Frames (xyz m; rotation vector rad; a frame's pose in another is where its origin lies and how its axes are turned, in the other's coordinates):
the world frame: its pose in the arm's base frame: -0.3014 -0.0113 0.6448 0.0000 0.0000 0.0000
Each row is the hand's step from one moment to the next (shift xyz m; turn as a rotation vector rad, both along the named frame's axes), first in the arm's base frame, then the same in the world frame.
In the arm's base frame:
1: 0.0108 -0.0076 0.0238 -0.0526 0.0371 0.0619
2: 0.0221 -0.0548 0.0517 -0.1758 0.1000 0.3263
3: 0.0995 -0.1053 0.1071 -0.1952 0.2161 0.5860
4: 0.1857 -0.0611 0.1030 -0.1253 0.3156 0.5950
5: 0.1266 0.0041 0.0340 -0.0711 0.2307 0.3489
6: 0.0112 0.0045 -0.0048 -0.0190 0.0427 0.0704
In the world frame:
1: 0.0108 -0.0076 0.0238 -0.0526 0.0371 0.0619
2: 0.0221 -0.0548 0.0517 -0.1758 0.1000 0.3263
3: 0.0995 -0.1053 0.1071 -0.1952 0.2161 0.5860
4: 0.1857 -0.0611 0.1030 -0.1253 0.3156 0.5950
5: 0.1266 0.0041 0.0340 -0.0711 0.2307 0.3489
6: 0.0112 0.0045 -0.0048 -0.0190 0.0427 0.0704

